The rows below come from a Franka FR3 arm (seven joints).
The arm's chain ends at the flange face. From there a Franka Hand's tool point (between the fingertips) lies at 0.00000 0.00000 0.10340 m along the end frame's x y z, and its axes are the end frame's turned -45 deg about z.
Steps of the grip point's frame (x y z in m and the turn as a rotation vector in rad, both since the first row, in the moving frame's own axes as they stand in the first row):
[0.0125, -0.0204, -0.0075, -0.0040, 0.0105, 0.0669]
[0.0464, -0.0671, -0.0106, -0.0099, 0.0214, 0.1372]
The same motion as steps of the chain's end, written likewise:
[-0.0067, -0.0228, -0.0075, 0.0046, 0.0103, 0.0669]
[-0.0170, -0.0796, -0.0106, 0.0081, 0.0221, 0.1372]

